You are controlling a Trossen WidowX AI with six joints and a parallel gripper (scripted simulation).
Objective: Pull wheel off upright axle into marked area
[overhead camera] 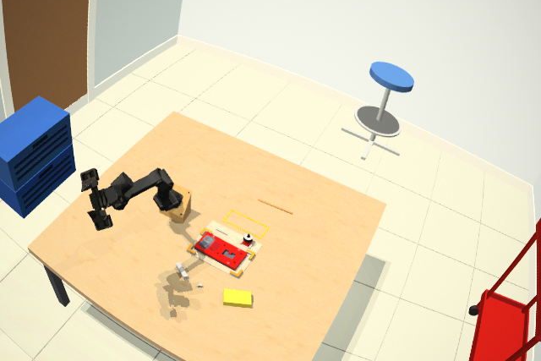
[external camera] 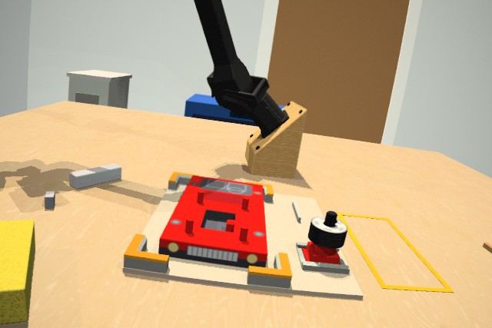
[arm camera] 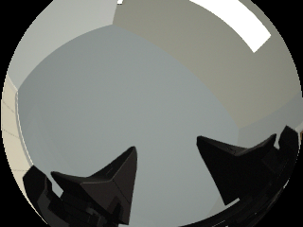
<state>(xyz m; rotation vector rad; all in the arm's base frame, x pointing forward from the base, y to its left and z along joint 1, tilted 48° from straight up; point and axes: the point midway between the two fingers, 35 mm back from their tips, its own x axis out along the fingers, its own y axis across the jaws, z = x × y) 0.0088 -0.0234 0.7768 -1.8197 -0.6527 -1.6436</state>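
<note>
My gripper tip is now 650 mm to the right of the black wheel, 570 mm above it and 300 mm short of it. The rest, counted from my gripper tip: yellow block: 590 mm below, 400 mm ahead, 350 mm to the left; then grey bar: 600 mm below, 350 mm to the left, 150 mm ahead; then small grey cube: 600 mm below, 320 mm to the left, 250 mm ahead.
</note>
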